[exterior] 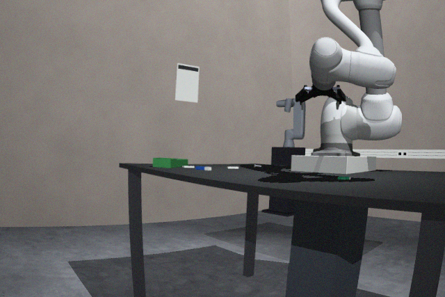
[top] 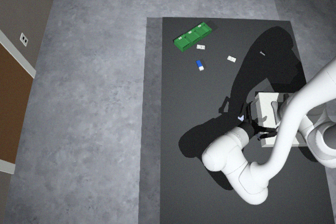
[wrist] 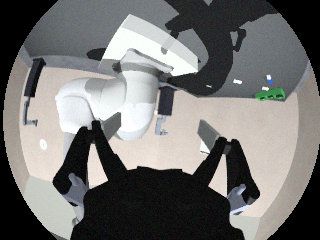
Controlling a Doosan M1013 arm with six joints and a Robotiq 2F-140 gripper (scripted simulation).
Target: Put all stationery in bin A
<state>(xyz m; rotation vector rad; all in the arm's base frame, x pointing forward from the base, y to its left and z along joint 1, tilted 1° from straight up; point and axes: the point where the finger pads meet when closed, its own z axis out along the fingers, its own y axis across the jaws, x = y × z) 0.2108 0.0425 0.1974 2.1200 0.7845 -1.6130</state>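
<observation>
Right now my hand is 290 mm short of the long green bin, 620 mm to the left of it and 250 mm above it. Round my hand: blue-and-white eraser (260 mm ahead, 400 mm to the right, 260 mm below); then small white screw-like piece (150 mm behind, 500 mm to the right, 260 mm below); then green marker-like stick (180 mm ahead, 220 mm to the left, 260 mm below).
</observation>
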